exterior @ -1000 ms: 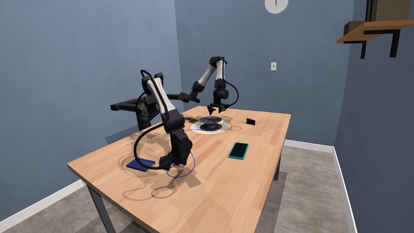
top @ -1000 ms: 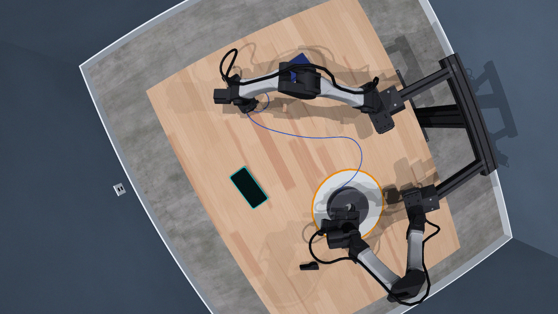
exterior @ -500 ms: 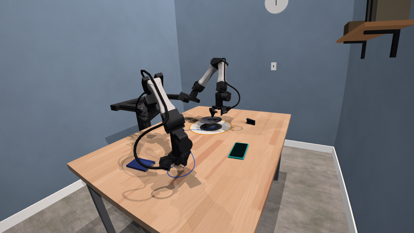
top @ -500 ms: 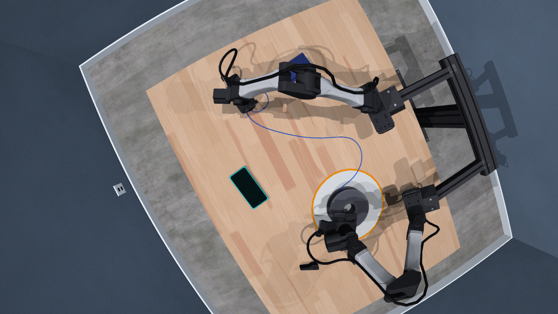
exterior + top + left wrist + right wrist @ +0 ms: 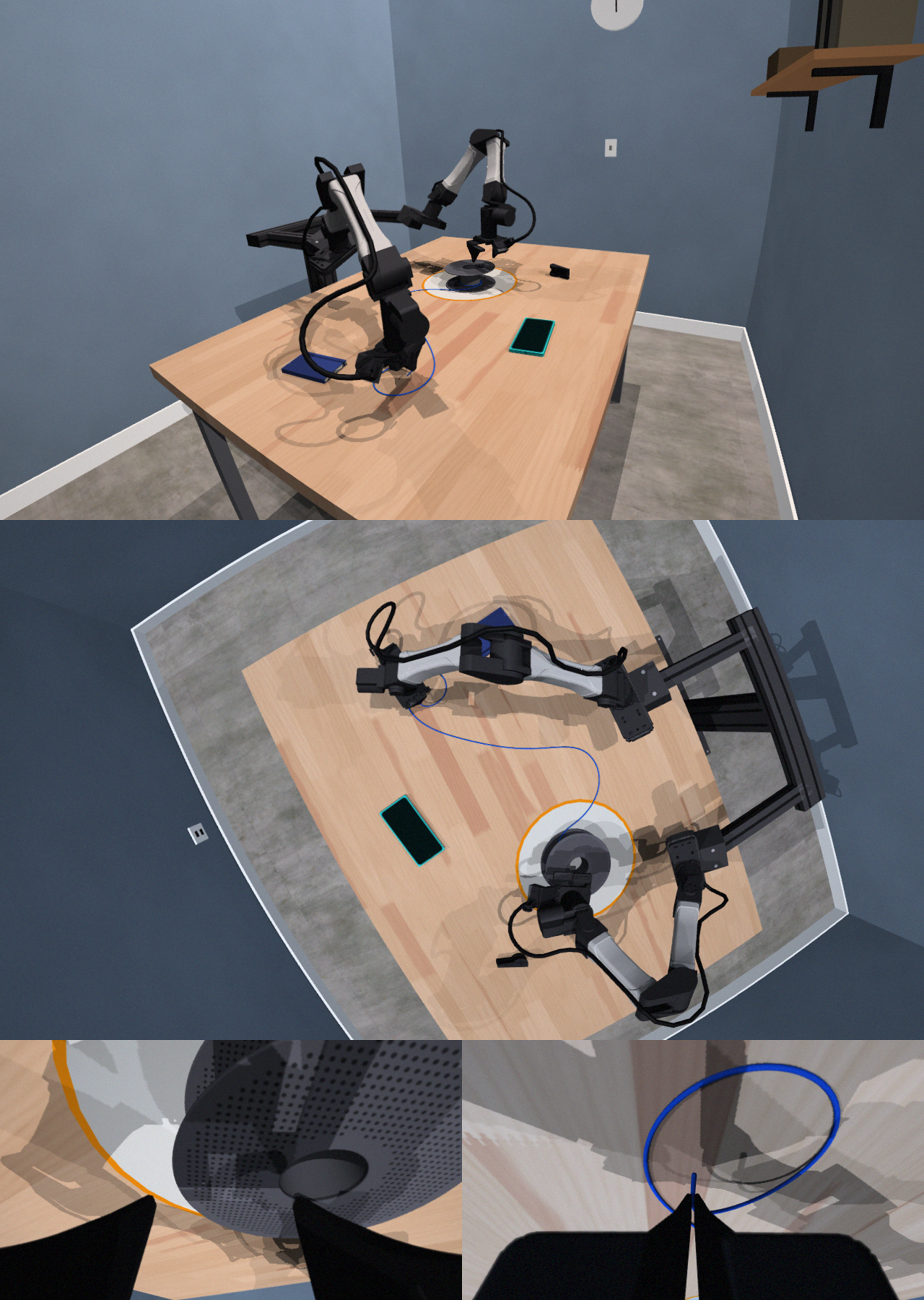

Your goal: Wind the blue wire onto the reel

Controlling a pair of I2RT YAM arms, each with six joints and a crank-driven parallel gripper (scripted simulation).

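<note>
The dark grey reel lies 3 cm behind my left hand, 5 cm to the right of it and 5 cm below it. Also, from my left hand: orange painted ring 4 cm behind, 4 cm to the right, 8 cm below; black clip-like object 25 cm ahead, 14 cm to the left, 6 cm below.
</note>
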